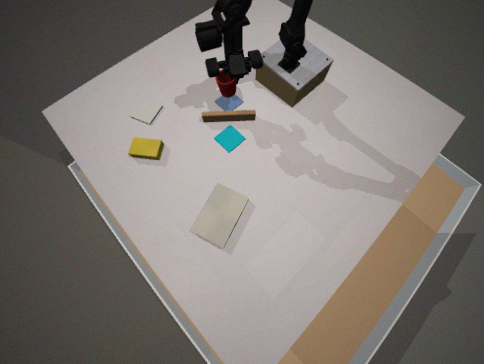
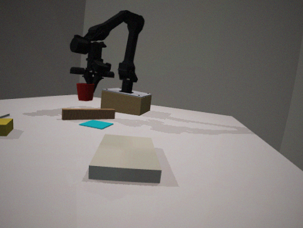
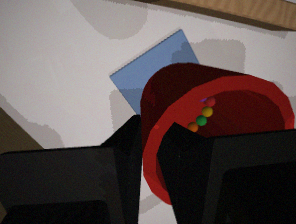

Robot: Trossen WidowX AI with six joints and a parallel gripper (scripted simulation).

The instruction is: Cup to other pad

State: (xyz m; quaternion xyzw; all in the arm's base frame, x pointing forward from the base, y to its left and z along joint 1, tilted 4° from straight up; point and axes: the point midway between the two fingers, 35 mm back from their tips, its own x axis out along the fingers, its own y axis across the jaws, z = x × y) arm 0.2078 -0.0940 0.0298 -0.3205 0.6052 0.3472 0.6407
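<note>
Right now the turquoise pad is 150 mm ahead of my gripper tip, 110 mm below it and 100 mm to the left of it. Also, from my gripper tip: grey-blue pad: 110 mm below, 20 mm to the right, 20 mm ahead; red cup: 30 mm ahead, 20 mm to the right; wooden bar: 90 mm below, 80 mm ahead, 40 mm to the left.
</note>
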